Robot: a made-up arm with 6 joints. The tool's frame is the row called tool.
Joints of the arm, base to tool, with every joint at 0 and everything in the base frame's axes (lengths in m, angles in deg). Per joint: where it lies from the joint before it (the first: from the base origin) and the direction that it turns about. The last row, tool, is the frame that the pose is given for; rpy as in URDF.
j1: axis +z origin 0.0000 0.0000 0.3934
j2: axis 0 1 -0.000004 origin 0.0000 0.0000 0.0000
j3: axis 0 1 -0.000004 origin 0.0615 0.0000 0.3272
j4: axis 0 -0.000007 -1 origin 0.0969 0.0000 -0.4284
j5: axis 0 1 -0.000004 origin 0.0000 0.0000 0.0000
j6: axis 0 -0.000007 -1 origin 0.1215 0.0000 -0.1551
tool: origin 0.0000 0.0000 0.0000 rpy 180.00 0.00 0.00
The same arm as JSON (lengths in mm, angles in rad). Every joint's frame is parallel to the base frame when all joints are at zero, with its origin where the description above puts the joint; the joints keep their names.
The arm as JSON. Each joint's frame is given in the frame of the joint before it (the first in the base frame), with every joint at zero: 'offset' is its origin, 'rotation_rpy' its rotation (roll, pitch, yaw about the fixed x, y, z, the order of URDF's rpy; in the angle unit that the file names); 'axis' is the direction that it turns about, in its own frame. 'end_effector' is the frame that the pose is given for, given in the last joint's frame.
{
  "length_unit": "mm",
  "angle_unit": "rad",
  "chain": [
    {
      "id": "j1",
      "offset": [
        0.0,
        0.0,
        393.4
      ],
      "rotation_rpy": [
        0.0,
        0.0,
        0.0
      ],
      "axis": [
        0.0,
        0.0,
        1.0
      ]
    },
    {
      "id": "j2",
      "offset": [
        0.0,
        0.0,
        0.0
      ],
      "rotation_rpy": [
        0.0,
        0.0,
        0.0
      ],
      "axis": [
        0.0,
        1.0,
        0.0
      ]
    },
    {
      "id": "j3",
      "offset": [
        61.5,
        0.0,
        327.2
      ],
      "rotation_rpy": [
        0.0,
        0.0,
        0.0
      ],
      "axis": [
        0.0,
        1.0,
        0.0
      ]
    },
    {
      "id": "j4",
      "offset": [
        96.9,
        0.0,
        -428.4
      ],
      "rotation_rpy": [
        0.0,
        0.0,
        0.0
      ],
      "axis": [
        0.0,
        0.0,
        -1.0
      ]
    },
    {
      "id": "j5",
      "offset": [
        0.0,
        0.0,
        0.0
      ],
      "rotation_rpy": [
        0.0,
        0.0,
        0.0
      ],
      "axis": [
        0.0,
        1.0,
        0.0
      ]
    },
    {
      "id": "j6",
      "offset": [
        121.5,
        0.0,
        -155.1
      ],
      "rotation_rpy": [
        0.0,
        0.0,
        0.0
      ],
      "axis": [
        0.0,
        0.0,
        -1.0
      ]
    }
  ],
  "end_effector": {
    "offset": [
      0.0,
      0.0,
      0.0
    ],
    "rotation_rpy": [
      3.1416,
      0.0,
      0.0
    ]
  }
}

